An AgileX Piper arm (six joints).
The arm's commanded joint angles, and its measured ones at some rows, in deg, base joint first. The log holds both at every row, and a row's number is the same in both.
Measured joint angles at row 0:
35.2, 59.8, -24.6, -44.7, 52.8, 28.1
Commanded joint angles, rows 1 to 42:
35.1, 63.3, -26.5, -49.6, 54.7, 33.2
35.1, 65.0, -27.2, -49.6, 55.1, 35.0
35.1, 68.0, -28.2, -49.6, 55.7, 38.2
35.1, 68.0, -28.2, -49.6, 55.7, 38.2
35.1, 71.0, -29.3, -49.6, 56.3, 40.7
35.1, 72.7, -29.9, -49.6, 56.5, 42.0
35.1, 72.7, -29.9, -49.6, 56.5, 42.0
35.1, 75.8, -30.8, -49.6, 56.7, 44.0
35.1, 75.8, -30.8, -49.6, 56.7, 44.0
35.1, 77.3, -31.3, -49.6, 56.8, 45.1
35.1, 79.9, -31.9, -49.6, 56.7, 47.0
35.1, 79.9, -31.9, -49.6, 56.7, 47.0
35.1, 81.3, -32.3, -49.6, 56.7, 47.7
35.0, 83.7, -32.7, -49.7, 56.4, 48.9
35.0, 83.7, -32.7, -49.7, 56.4, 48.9
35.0, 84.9, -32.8, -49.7, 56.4, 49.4
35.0, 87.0, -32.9, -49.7, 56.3, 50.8
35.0, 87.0, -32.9, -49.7, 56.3, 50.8
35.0, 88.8, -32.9, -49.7, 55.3, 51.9
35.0, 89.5, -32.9, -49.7, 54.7, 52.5
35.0, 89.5, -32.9, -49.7, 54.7, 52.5
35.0, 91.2, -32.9, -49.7, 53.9, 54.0
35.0, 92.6, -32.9, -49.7, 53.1, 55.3
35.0, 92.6, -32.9, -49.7, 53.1, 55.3
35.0, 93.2, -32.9, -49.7, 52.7, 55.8
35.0, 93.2, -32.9, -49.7, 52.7, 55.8
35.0, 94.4, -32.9, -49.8, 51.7, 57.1
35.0, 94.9, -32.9, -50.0, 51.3, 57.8
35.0, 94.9, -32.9, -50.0, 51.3, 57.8
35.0, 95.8, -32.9, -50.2, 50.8, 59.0
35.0, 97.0, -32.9, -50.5, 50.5, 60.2
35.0, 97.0, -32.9, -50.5, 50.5, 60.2
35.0, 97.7, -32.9, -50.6, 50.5, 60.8
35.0, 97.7, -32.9, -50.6, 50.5, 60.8
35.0, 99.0, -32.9, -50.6, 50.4, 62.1
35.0, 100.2, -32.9, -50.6, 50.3, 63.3
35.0, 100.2, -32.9, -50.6, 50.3, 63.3
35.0, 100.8, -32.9, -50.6, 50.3, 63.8
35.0, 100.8, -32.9, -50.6, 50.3, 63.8
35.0, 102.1, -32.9, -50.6, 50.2, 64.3
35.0, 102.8, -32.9, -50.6, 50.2, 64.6
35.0, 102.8, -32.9, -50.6, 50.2, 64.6
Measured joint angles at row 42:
35.2, 102.0, -32.9, -48.2, 46.5, 63.4
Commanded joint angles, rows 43 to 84:
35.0, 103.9, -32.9, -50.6, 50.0, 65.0
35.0, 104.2, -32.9, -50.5, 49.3, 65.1
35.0, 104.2, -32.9, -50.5, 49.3, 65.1
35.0, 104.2, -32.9, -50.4, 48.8, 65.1
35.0, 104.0, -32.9, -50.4, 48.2, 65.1
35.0, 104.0, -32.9, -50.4, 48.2, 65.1
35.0, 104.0, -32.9, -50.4, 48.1, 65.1
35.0, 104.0, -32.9, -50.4, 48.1, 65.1
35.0, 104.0, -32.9, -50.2, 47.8, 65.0
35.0, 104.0, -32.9, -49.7, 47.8, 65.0
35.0, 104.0, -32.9, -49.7, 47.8, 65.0
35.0, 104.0, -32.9, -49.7, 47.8, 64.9
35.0, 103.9, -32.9, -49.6, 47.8, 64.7
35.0, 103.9, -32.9, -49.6, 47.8, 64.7
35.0, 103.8, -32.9, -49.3, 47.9, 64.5
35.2, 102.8, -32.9, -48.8, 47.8, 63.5
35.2, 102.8, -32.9, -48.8, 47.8, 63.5
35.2, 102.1, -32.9, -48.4, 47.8, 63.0
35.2, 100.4, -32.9, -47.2, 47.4, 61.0
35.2, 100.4, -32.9, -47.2, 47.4, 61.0
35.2, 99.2, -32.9, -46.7, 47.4, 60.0
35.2, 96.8, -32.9, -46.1, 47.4, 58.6
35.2, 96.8, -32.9, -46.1, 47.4, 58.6
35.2, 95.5, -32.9, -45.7, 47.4, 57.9
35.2, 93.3, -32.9, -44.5, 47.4, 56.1
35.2, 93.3, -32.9, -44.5, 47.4, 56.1
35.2, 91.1, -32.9, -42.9, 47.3, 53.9
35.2, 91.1, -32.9, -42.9, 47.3, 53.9
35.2, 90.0, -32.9, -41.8, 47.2, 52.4
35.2, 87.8, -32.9, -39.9, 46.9, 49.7
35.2, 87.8, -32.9, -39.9, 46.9, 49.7
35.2, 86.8, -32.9, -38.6, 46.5, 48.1
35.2, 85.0, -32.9, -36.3, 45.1, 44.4
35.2, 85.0, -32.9, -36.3, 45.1, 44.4
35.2, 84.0, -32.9, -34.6, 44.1, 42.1
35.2, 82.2, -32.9, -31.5, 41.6, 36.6
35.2, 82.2, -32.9, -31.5, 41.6, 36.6
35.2, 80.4, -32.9, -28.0, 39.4, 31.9
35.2, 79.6, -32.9, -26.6, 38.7, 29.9
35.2, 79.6, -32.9, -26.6, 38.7, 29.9
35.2, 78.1, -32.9, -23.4, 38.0, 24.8
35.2, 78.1, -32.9, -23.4, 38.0, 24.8
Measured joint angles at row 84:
35.1, 80.1, -32.7, -27.7, 39.2, 32.2
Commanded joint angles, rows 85 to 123:
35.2, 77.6, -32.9, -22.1, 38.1, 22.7
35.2, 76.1, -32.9, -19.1, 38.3, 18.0
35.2, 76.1, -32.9, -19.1, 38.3, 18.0
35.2, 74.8, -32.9, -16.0, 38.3, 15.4
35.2, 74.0, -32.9, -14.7, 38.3, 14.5
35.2, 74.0, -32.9, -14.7, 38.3, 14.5
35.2, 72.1, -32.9, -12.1, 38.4, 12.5
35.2, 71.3, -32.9, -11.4, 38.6, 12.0
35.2, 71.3, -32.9, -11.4, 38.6, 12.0
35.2, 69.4, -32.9, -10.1, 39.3, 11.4
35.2, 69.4, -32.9, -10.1, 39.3, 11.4
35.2, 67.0, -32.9, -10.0, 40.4, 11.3
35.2, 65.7, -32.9, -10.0, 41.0, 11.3
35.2, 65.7, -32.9, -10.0, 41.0, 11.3
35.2, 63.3, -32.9, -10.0, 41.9, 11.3
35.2, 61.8, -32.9, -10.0, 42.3, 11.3
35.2, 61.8, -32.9, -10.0, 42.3, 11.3
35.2, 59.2, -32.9, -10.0, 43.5, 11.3
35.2, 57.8, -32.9, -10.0, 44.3, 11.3
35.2, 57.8, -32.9, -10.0, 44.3, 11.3
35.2, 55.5, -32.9, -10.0, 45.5, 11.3
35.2, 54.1, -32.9, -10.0, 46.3, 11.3
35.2, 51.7, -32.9, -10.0, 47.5, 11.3
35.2, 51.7, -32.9, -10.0, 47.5, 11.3
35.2, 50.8, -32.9, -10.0, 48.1, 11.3
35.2, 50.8, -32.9, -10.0, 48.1, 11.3
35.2, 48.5, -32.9, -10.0, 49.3, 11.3
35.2, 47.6, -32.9, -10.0, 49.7, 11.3
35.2, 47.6, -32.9, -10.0, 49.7, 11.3
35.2, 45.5, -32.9, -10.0, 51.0, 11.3
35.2, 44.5, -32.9, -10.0, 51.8, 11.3
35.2, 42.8, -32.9, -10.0, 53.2, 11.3
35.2, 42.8, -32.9, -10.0, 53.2, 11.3
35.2, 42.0, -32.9, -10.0, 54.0, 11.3
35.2, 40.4, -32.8, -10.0, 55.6, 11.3
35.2, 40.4, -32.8, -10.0, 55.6, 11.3
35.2, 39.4, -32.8, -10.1, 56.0, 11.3
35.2, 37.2, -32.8, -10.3, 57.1, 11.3
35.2, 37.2, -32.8, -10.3, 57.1, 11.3
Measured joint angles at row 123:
35.1, 39.8, -32.7, -10.1, 55.3, 11.9
